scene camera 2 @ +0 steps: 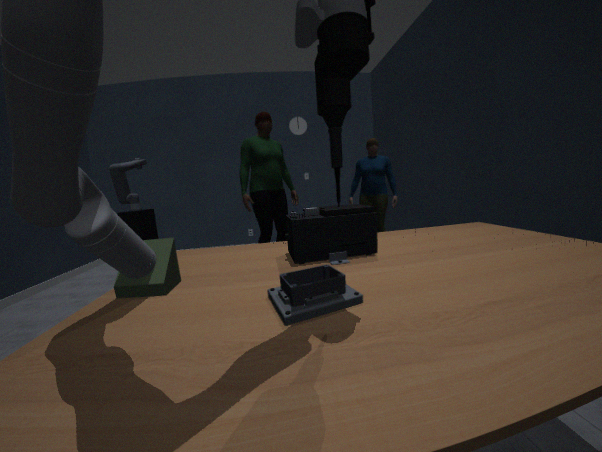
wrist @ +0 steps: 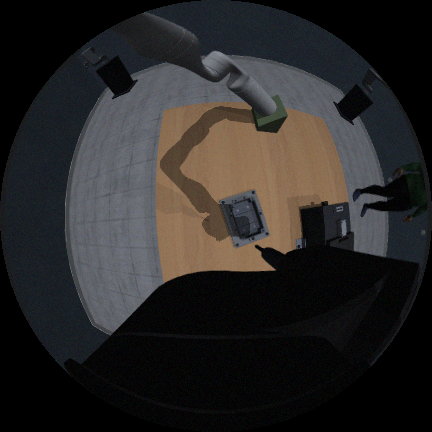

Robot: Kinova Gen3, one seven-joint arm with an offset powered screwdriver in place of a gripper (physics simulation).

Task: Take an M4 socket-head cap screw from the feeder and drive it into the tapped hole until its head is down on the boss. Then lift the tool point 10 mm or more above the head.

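Note:
My screwdriver [scene camera 2: 338, 204] [wrist: 257, 246] points down, its thin tip well above the table. In the scene view the tip overlaps the top of the feeder; in the wrist view it shows just off the plate's lower right edge, left of the feeder. Whether a screw sits on the tip is too small and dark to tell. The black feeder [scene camera 2: 332, 237] [wrist: 313, 226] stands behind the workpiece. The workpiece is a dark open rectangular housing [scene camera 2: 313, 291] on a grey plate [scene camera 2: 325, 311] [wrist: 252, 241] with corner holes. The tapped hole and its boss cannot be picked out.
A small grey bracket [scene camera 2: 339, 259] [wrist: 300, 243] lies at the foot of the feeder. The arm's base stands on a green block [scene camera 2: 167, 265] [wrist: 272, 122] at the table's side. The arm's shadow falls across the wooden table [scene camera 2: 450, 310] [wrist: 290, 160]. Two people stand beyond it.

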